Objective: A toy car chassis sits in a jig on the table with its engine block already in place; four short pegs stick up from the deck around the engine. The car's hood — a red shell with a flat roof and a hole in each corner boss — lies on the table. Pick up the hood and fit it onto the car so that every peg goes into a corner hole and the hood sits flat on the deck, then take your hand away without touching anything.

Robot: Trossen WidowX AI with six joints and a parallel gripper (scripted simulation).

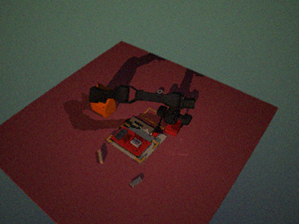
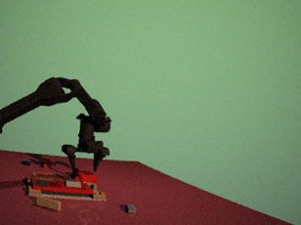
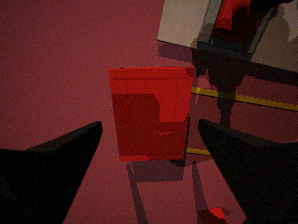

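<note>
Right now the red hood is 1 cm below my gripper tip. Also, from my gripper tip: tan wooden bar (24 cm behind, 37 cm to the right, 2 cm below); dark wheel (21 cm behind, 22 cm to the left, 2 cm below); grey engine block (12 cm behind, 21 cm to the right, 1 cm below).
</note>
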